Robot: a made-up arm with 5 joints.
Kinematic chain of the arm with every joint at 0, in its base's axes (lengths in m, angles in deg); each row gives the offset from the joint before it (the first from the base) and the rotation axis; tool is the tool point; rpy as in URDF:
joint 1: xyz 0.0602 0 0.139 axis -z
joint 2: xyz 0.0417 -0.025 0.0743 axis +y
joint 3: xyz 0.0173 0 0.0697 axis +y
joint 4: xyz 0.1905 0 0.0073 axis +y
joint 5: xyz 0.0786 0.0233 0 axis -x
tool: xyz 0 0 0 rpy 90 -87.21 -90
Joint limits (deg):
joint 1: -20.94..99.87
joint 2: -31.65..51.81
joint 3: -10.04..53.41
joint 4: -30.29..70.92
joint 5: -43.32..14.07
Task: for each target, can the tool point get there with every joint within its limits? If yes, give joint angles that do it. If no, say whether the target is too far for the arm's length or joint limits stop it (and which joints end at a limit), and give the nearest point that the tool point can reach.
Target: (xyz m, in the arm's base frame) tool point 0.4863 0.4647 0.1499
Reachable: no: too far | nearest point 0.3872 0.1233 0.1759 | short by 0.356 m
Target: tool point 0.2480 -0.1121 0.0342
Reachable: yes | joints 30.38 33.63 20.01 32.61 -30.21
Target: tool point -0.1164 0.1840 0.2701
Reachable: no: joint limits stop it (at a limit: joint 2, joint 3, joint 4) | nearest point 0.0503 0.0103 0.0518 | short by 0.325 m
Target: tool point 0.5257 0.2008 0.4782
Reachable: no: too far | nearest point 0.3514 0.1096 0.3668 | short by 0.226 m
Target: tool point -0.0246 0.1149 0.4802
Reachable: no: joint limits stop it (at a limit: joint 1, joint 2, joint 3, joint 4) | nearest point 0.2304 0.0633 0.4886 | short by 0.260 m
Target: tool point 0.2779 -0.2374 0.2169
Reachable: yes | joints 47.18 6.00 2.85 23.25 -8.83
